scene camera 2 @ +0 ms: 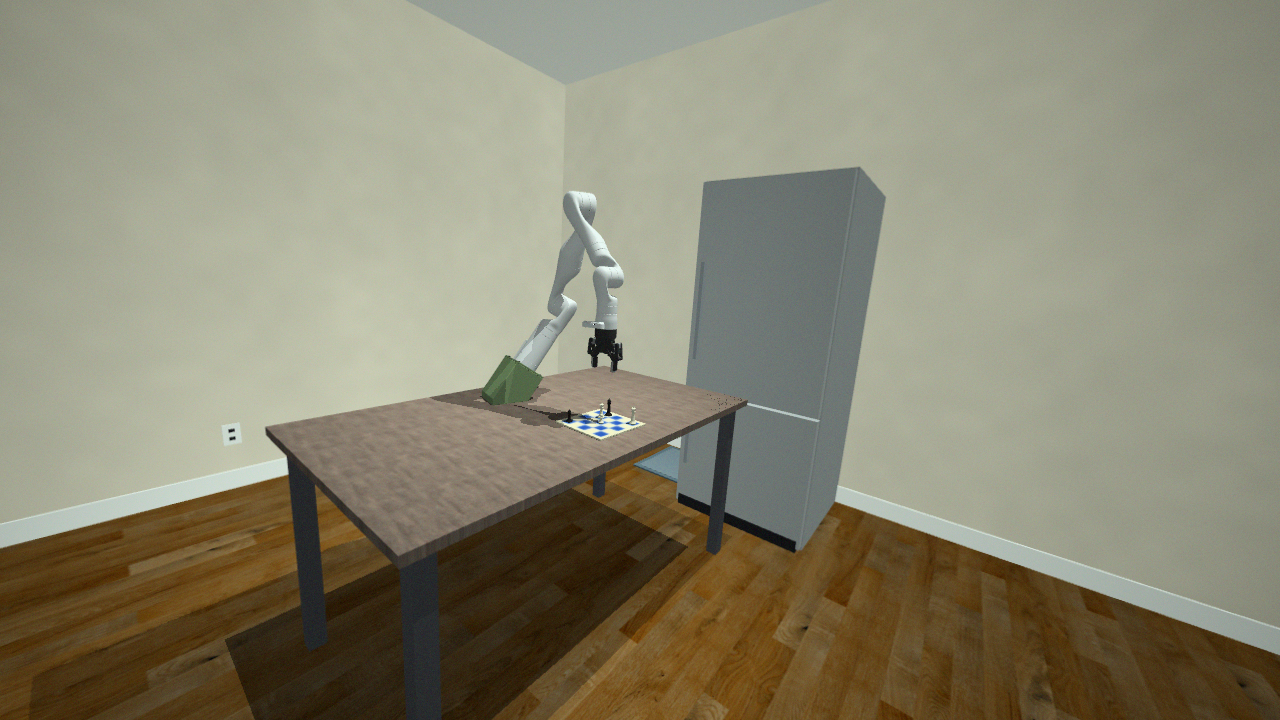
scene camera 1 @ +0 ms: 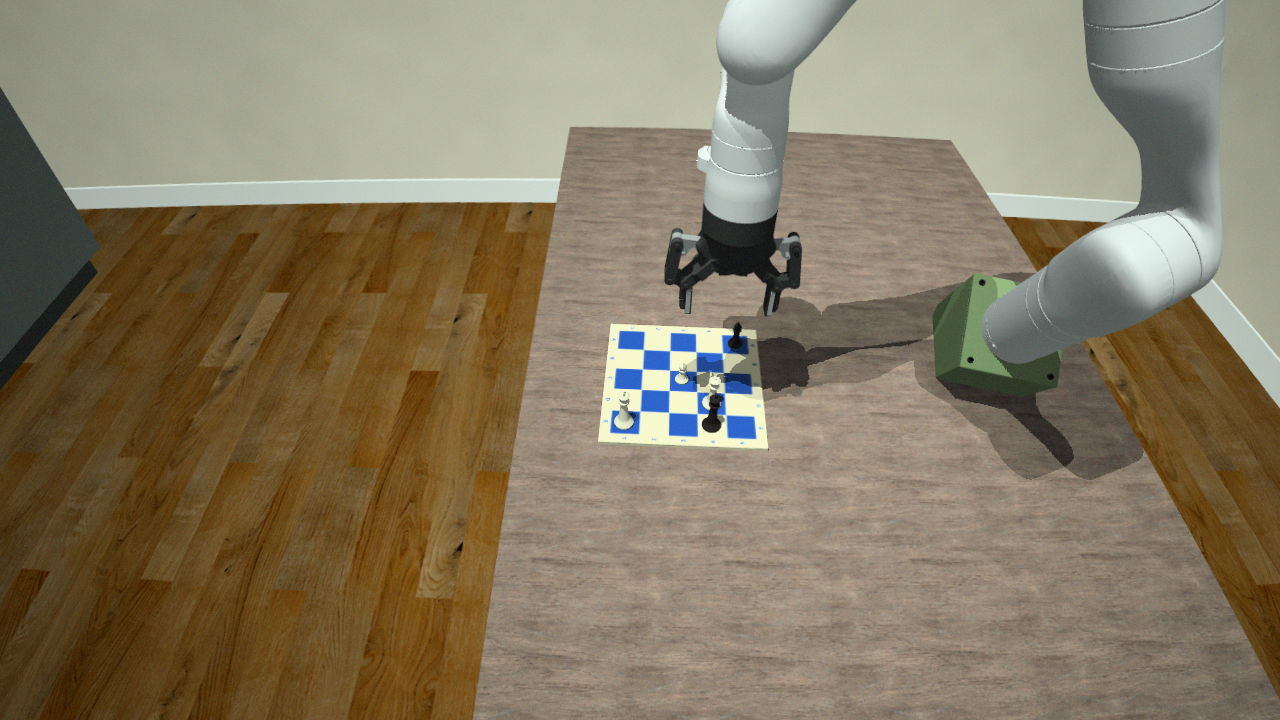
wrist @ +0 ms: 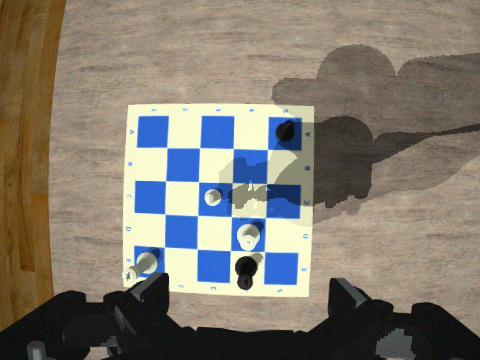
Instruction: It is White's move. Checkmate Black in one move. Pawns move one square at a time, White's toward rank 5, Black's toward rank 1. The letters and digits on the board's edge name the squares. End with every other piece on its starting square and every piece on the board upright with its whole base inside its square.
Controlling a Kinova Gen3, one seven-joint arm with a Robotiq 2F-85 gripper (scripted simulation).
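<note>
Blue-and-cream chessboard, visible in the pictures. The gripper, visible there too, scene camera 2 and the wrist view included.
</note>
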